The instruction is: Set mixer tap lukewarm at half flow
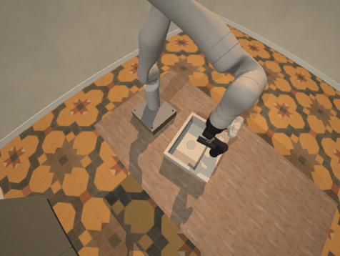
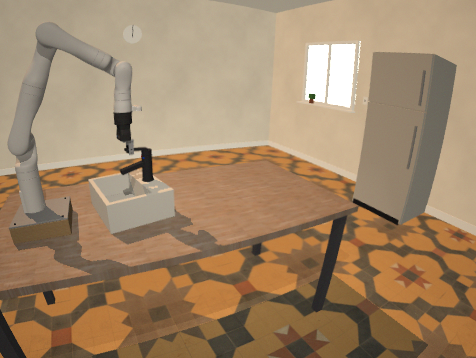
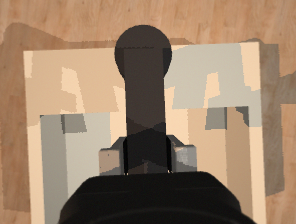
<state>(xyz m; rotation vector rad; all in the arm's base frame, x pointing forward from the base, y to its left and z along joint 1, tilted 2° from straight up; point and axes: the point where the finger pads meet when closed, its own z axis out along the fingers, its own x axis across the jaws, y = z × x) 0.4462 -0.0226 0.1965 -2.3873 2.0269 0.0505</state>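
My hand is 3 cm short of the black lever. The rest, counted from my hand: sink basin 4 cm behind, 1 cm to the right, 24 cm below; black mixer tap 5 cm ahead, 1 cm to the left, 5 cm below.
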